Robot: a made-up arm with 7 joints.
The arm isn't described. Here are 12 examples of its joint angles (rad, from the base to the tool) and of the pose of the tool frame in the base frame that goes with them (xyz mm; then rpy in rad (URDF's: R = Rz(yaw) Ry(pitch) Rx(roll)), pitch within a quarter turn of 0, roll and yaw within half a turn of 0).
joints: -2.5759 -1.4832 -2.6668 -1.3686 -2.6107 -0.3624 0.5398
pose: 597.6 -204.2 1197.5 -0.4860 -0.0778 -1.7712
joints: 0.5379 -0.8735 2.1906 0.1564 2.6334 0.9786 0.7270
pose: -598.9 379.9 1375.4 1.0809 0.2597 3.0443
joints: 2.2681 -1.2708 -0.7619 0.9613 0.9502 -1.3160 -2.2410
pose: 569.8 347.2 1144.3 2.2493 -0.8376 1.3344
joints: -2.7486 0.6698 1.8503 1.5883 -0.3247 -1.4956 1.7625
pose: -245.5 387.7 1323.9 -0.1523 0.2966 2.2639
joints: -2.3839 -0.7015 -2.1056 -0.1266 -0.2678 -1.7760 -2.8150
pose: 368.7 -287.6 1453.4 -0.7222 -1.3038 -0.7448
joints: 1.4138 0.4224 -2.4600 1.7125 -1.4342 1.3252 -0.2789
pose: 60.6 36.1 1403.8 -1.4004 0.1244 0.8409
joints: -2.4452 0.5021 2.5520 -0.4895 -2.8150 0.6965 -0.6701
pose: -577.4 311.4 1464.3 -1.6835 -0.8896 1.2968
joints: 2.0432 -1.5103 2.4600 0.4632 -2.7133 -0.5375 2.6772
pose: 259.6 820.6 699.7 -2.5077 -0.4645 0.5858
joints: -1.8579 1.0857 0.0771 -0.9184 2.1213 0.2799 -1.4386
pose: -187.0 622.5 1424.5 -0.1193 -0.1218 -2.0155
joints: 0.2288 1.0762 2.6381 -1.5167 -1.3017 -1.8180 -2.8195
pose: 653.5 -12.7 899.0 -1.0545 0.4424 0.6686
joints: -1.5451 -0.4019 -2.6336 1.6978 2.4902 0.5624 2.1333
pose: -236.1 -464.4 1206.4 -1.5252 -0.1765 2.3077
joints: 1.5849 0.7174 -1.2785 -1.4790 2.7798 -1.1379 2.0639
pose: -309.6 -419.1 1392.8 -0.0282 0.3680 -2.3651
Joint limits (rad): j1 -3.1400..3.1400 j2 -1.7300..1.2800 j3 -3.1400..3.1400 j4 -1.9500..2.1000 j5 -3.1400..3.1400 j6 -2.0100..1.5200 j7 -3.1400..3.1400
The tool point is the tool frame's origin. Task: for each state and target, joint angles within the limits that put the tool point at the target. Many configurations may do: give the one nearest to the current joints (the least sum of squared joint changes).
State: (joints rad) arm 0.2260 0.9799 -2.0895 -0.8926 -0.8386 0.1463 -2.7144
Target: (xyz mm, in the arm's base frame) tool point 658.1 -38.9 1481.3
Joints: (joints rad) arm -0.2329 0.6577 -2.0689 -0.5976 -0.8188 0.1887 -2.7241
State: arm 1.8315 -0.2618 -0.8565 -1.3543 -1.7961 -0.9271 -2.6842
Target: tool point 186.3 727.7 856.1
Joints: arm 2.1052 -1.2039 -0.5538 -1.2065 -1.8282 -0.7502 -2.6990
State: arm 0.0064 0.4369 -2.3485 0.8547 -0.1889 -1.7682 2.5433
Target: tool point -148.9 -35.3 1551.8
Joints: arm -0.3985 0.0006 -2.8925 0.9513 -0.0091 -1.8597 2.5715
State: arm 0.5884 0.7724 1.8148 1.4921 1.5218 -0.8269 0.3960
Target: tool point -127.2 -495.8 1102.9
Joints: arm 1.0484 0.8300 1.7670 1.8101 1.5548 -0.7915 0.3833
